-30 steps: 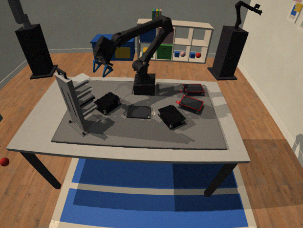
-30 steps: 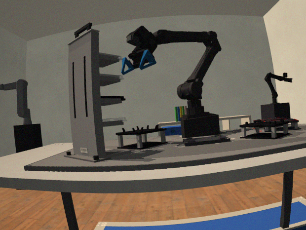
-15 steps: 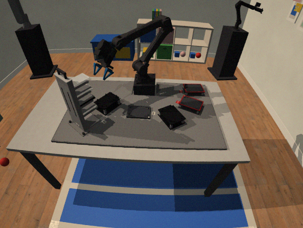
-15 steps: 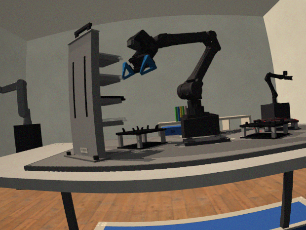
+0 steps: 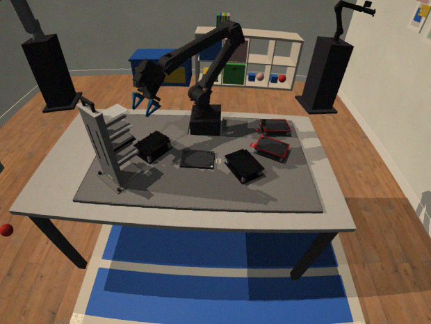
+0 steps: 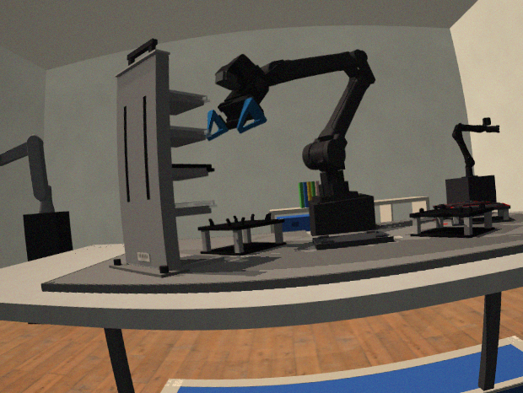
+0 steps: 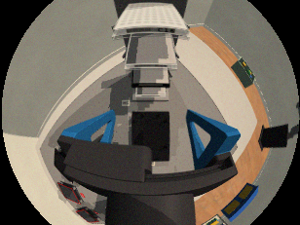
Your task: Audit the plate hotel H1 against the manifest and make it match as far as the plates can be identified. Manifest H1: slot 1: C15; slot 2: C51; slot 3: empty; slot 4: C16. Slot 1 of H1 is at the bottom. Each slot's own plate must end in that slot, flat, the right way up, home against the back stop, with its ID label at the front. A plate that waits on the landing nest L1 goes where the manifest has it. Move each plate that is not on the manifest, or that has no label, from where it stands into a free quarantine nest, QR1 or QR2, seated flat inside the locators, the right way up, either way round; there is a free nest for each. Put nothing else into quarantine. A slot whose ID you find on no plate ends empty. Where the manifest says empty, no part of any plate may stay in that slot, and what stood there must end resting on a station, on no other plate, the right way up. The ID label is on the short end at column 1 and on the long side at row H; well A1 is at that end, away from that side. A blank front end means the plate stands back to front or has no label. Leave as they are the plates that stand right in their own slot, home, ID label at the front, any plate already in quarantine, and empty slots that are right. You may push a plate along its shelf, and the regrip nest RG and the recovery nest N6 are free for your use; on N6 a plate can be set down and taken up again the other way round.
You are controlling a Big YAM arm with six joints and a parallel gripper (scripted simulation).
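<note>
The dark plate lies 100 mm ahead of my hand, 110 mm to the right of it and 80 mm below it. Round my hand: plate hotel H1: 150 mm ahead, 160 mm to the right, 70 mm below.
</note>
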